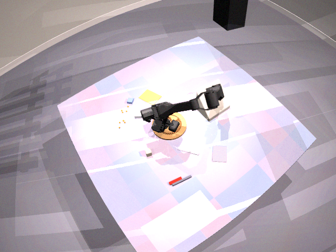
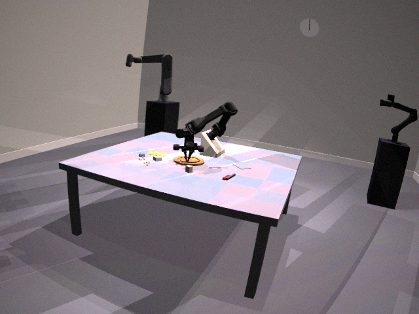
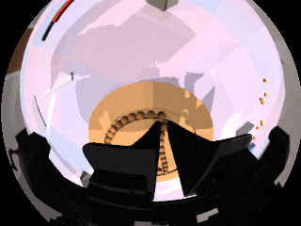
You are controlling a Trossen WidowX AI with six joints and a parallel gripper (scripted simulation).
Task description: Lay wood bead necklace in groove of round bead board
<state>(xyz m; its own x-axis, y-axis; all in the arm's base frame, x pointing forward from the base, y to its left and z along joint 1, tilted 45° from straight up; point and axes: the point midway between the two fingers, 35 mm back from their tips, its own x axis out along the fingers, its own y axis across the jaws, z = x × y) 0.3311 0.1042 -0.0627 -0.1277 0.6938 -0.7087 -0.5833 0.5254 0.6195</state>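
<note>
The round bead board lies 50 mm behind my gripper tip, 20 mm to the right of it and 10 mm below it. Also, from my gripper tip: cream cube: 130 mm ahead, 100 mm to the left; white block: 80 mm ahead, 180 mm to the right; thin rod: 60 mm behind, 190 mm to the left, 10 mm below.
</note>
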